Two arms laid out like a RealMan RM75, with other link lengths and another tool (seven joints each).
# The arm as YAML. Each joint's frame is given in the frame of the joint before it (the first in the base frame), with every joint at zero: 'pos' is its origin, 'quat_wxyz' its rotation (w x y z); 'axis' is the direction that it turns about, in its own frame. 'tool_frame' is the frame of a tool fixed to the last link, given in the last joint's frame.
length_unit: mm
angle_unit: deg
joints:
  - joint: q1
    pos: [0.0, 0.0, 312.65]
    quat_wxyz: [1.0, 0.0, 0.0, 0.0]
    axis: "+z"
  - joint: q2
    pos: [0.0, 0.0, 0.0]
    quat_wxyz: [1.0, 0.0, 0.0, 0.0]
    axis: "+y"
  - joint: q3
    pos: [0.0, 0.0, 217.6]
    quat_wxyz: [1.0, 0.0, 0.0, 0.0]
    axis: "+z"
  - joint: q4
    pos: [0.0, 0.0, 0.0]
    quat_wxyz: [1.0, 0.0, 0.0, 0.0]
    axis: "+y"
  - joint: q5
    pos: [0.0, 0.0, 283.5]
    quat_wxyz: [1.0, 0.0, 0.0, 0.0]
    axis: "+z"
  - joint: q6
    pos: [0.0, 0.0, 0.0]
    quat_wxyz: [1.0, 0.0, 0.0, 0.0]
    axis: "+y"
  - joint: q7
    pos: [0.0, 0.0, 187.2]
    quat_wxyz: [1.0, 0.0, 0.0, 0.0]
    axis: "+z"
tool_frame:
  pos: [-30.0, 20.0, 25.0]
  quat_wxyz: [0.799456, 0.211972, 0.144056, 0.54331]
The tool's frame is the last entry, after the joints.
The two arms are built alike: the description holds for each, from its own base.
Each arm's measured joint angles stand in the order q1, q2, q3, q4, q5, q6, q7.
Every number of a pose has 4 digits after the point. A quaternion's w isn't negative.
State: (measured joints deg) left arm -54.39 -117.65 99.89 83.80 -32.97 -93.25 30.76; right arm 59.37 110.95 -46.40 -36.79 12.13 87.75 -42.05
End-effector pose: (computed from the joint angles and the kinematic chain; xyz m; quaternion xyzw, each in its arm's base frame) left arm -0.0181 0.3553 -0.0146 -0.7863 0.5699 0.1451 0.1894; right arm 0.2079 0.4863 0.0658 -0.3845 0.7897 -0.3061 0.3671
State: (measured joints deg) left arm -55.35 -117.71 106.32 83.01 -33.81 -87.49 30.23; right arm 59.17 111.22 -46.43 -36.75 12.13 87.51 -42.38
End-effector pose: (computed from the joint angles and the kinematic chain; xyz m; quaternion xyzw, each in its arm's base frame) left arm -0.0089 0.3474 -0.0450 -0.7614 0.6077 0.1277 0.1861; right arm 0.2091 0.4851 0.0633 -0.3867 0.7887 -0.3069 0.3664
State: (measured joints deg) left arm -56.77 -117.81 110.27 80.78 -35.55 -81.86 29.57; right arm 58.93 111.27 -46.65 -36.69 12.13 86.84 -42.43
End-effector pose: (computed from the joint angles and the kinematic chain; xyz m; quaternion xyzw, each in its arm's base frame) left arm -0.0011 0.3434 -0.0707 -0.7502 0.6245 0.1057 0.1900; right arm 0.2114 0.4861 0.0627 -0.3862 0.7883 -0.3047 0.3696
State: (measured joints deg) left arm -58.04 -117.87 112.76 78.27 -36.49 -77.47 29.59; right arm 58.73 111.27 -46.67 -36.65 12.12 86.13 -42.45
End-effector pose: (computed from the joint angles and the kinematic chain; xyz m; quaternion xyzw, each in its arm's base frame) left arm 0.0013 0.3446 -0.0880 -0.7413 0.6356 0.0941 0.1940; right arm 0.2134 0.4878 0.0630 -0.3852 0.7888 -0.3007 0.3727
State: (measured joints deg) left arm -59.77 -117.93 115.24 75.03 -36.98 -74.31 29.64; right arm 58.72 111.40 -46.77 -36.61 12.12 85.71 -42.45
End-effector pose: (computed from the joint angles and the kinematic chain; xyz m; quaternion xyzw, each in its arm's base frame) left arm -0.0027 0.3468 -0.1025 -0.7330 0.6464 0.0952 0.1892; right arm 0.2134 0.4886 0.0618 -0.3860 0.7884 -0.2991 0.3742
